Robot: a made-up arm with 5 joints. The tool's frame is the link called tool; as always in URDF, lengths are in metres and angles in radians. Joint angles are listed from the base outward.
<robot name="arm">
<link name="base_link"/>
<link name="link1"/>
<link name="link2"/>
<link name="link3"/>
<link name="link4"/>
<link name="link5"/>
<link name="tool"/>
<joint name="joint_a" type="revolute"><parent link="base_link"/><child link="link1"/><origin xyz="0 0 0.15" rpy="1.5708 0 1.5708"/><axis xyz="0 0 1"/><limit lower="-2.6" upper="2.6"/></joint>
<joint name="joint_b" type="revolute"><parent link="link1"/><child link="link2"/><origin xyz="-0.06 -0.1 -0.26" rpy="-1.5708 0 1.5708"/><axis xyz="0 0 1"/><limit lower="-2.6" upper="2.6"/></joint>
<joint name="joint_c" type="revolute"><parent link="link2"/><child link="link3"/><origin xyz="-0.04 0.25 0.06" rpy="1.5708 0 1.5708"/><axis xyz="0 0 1"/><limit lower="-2.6" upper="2.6"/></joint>
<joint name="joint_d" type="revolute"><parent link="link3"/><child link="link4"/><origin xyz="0.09 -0.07 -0.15" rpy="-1.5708 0 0"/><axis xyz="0 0 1"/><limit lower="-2.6" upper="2.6"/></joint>
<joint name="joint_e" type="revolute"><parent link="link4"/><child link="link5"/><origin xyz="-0.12 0.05 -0.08" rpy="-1.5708 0 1.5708"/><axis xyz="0 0 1"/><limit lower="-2.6" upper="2.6"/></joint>
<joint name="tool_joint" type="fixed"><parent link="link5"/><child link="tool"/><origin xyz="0.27 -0.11 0.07" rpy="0 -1.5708 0"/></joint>
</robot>
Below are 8 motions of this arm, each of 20 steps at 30 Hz.
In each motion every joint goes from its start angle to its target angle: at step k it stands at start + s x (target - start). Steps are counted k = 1, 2, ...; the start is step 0. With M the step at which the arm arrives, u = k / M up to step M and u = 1 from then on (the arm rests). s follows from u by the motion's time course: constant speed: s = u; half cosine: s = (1 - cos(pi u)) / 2; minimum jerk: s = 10 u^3 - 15 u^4 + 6 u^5.
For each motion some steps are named. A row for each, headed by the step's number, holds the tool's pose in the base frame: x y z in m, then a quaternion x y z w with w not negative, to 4 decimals.
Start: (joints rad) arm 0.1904 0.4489 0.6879 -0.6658 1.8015
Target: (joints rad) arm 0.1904 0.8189 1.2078 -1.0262 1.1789
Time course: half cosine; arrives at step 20
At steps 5, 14, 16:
5: -0.5623 0.3089 -0.5342 0.6263 0.2827 0.1526 0.7103
14: -0.4279 0.0787 -0.7519 0.2900 0.2589 0.2465 0.8878
16: -0.3905 0.0301 -0.7707 0.2247 0.2481 0.2556 0.9070

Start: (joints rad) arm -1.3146 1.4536 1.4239 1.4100 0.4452
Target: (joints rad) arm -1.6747 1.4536 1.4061 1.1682 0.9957
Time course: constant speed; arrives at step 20
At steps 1, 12, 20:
1: -0.2437 -0.4303 -0.1406 -0.0622 0.0481 0.9927 0.0919
12: -0.2099 -0.5656 -0.0625 -0.1157 0.2891 0.9419 0.1259
20: -0.1934 -0.6480 0.0376 -0.1520 0.4502 0.8663 0.1542

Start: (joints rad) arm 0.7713 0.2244 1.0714 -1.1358 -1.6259
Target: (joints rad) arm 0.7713 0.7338 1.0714 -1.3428 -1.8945
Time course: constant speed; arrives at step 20
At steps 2, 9, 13, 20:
2: -0.2893 0.2300 -0.2572 -0.6348 -0.2318 0.4786 0.5606
9: -0.2308 0.2454 -0.2487 -0.7092 -0.2241 0.4138 0.5249
13: -0.1971 0.2523 -0.2419 -0.7481 -0.2150 0.3764 0.5024
20: -0.1376 0.2610 -0.2267 -0.8091 -0.1911 0.3116 0.4602

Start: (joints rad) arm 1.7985 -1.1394 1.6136 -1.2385 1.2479
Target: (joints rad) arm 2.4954 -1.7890 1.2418 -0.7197 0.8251
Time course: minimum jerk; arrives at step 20
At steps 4, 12, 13, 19, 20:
4: -0.9143 -0.1788 -0.2930 0.2576 0.4032 0.8779 0.0215
12: -0.7768 -0.2194 -0.3625 -0.2471 -0.2199 -0.9161 0.2267
13: -0.7524 -0.2171 -0.3747 -0.2424 -0.1996 -0.9151 0.2529
19: -0.6777 -0.1987 -0.4077 -0.2257 -0.1478 -0.9090 0.3176
20: -0.6773 -0.1985 -0.4078 -0.2256 -0.1476 -0.9090 0.3179

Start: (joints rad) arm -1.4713 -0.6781 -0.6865 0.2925 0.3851
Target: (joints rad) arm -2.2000 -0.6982 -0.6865 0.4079 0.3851
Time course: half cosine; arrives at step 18
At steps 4, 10, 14, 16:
4: -0.5524 -0.4549 0.2709 -0.6442 -0.1457 -0.3120 0.6829
10: -0.5373 -0.3774 0.4225 -0.7605 -0.2006 -0.2616 0.5594
14: -0.5277 -0.3029 0.4988 -0.8217 -0.2285 -0.2249 0.4712
16: -0.5248 -0.2780 0.5176 -0.8377 -0.2356 -0.2136 0.4440

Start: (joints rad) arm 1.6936 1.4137 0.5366 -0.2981 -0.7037
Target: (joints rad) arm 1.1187 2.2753 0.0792 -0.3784 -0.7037
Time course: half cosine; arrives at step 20
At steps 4, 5, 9, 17, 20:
4: 0.1496 0.3112 -0.0281 0.1912 -0.3511 -0.4419 0.8031
5: 0.1584 0.2906 -0.0401 0.1805 -0.3541 -0.4573 0.7956
9: 0.1955 0.1677 -0.0840 0.1314 -0.3829 -0.5339 0.7423
17: 0.2155 -0.0831 -0.0604 0.0837 -0.4907 -0.6305 0.5955
20: 0.2135 -0.1078 -0.0498 0.0824 -0.5051 -0.6357 0.5779

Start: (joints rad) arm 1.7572 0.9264 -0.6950 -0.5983 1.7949
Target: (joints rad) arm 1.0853 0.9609 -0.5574 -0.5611 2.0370
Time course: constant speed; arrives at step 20
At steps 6, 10, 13, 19, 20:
6: 0.0518 0.2848 0.3595 -0.8923 0.1988 0.2039 0.3503
10: 0.0419 0.3025 0.3240 -0.9104 0.2215 0.1740 0.3029
13: 0.0342 0.3132 0.2964 -0.9223 0.2360 0.1499 0.2667
19: 0.0179 0.3279 0.2392 -0.9415 0.2582 0.0985 0.1931
20: 0.0151 0.3295 0.2295 -0.9441 0.2610 0.0896 0.1806

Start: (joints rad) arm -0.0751 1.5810 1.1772 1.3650 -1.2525
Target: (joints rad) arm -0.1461 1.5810 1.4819 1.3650 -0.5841
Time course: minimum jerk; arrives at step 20
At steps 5, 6, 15, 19, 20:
5: -0.2445 -0.1894 -0.0533 -0.0969 -0.9935 0.0531 0.0286
6: -0.2422 -0.1768 -0.0491 -0.0967 -0.9913 0.0840 0.0294
15: -0.2143 -0.0232 -0.0807 -0.0941 -0.8881 0.4482 0.0398
19: -0.2107 -0.0060 -0.0967 -0.0937 -0.8629 0.4950 0.0413
20: -0.2107 -0.0058 -0.0969 -0.0937 -0.8626 0.4955 0.0413

